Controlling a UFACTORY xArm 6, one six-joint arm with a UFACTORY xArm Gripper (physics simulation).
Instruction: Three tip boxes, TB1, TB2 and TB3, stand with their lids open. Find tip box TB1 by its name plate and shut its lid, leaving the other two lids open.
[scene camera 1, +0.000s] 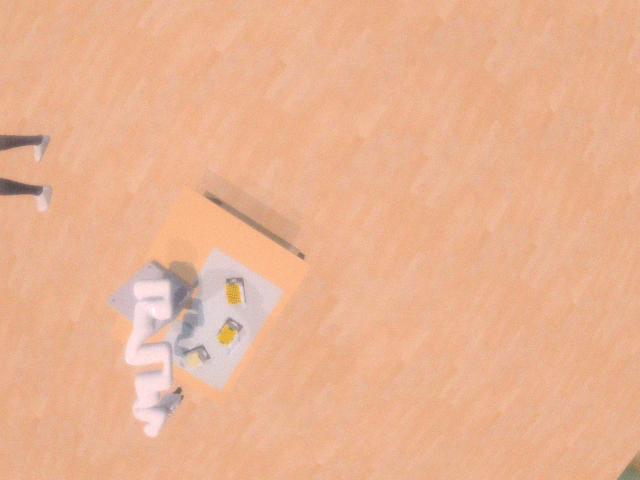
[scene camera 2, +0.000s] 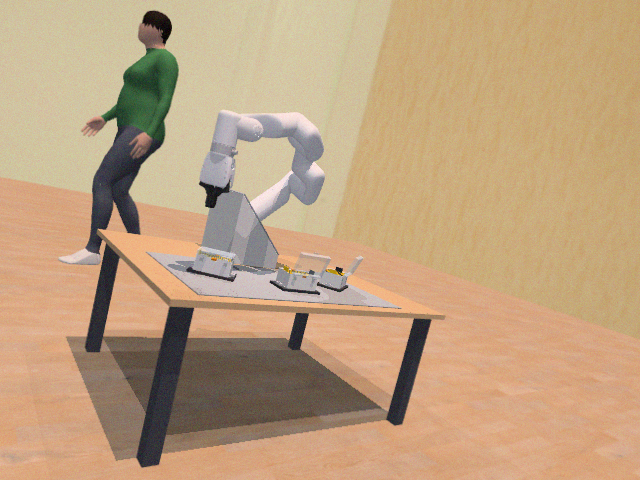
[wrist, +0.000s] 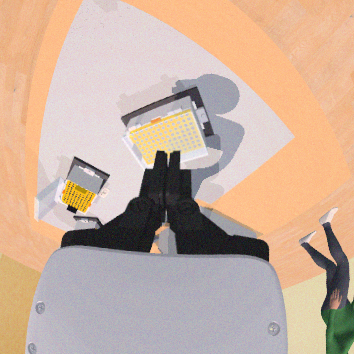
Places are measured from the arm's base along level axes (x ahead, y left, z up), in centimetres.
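Where they show: gripper, between the fingertips: (scene camera 1: 180, 388) (scene camera 2: 209, 207) (wrist: 168, 166); arm's base, origin of its link: (scene camera 2: 249, 215).
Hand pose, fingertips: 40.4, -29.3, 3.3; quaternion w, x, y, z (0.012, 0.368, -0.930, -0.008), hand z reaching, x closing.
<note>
Things, the pixels of their centre, and the offset from my fingertips, as dx, dy, dz. Level surfaces: height alone.
- middle tip box, middle of its body: (wrist: 75, 199) (scene camera 2: 299, 271) (scene camera 1: 226, 335) +1.3, +36.5, -15.9
- far tip box, middle of its body: (wrist: 93, 234) (scene camera 2: 331, 277) (scene camera 1: 232, 292) -12.4, +59.3, -19.1
- grey mat, height of its surface: dz -22.4
- wooden table, height of its surface: dz -22.7
The tip box nearest my gripper (scene camera 1: 196, 356) (scene camera 2: 214, 263) (wrist: 168, 166) has its clear lid down over the yellow rack; whether it is fully seated I cannot tell. The middle tip box (scene camera 1: 227, 333) (scene camera 2: 297, 280) (wrist: 78, 195) has its lid standing open. The far tip box (scene camera 1: 234, 292) (scene camera 2: 333, 279) also has its lid open; part of it shows beside the fingers in the wrist view. The name plates are too small to read. My gripper (scene camera 1: 180, 393) (scene camera 2: 209, 205) (wrist: 168, 166) is shut and empty, raised above and apart from the nearest box.
The boxes stand on a grey mat (scene camera 1: 258, 289) (scene camera 2: 186, 284) (wrist: 75, 90) on the wooden table (scene camera 1: 191, 217) (scene camera 2: 139, 263) (wrist: 320, 150). The grey arm pedestal (scene camera 1: 124, 299) (scene camera 2: 224, 222) stands beside the mat. A person in green (scene camera 2: 144, 93) stands behind the table.
</note>
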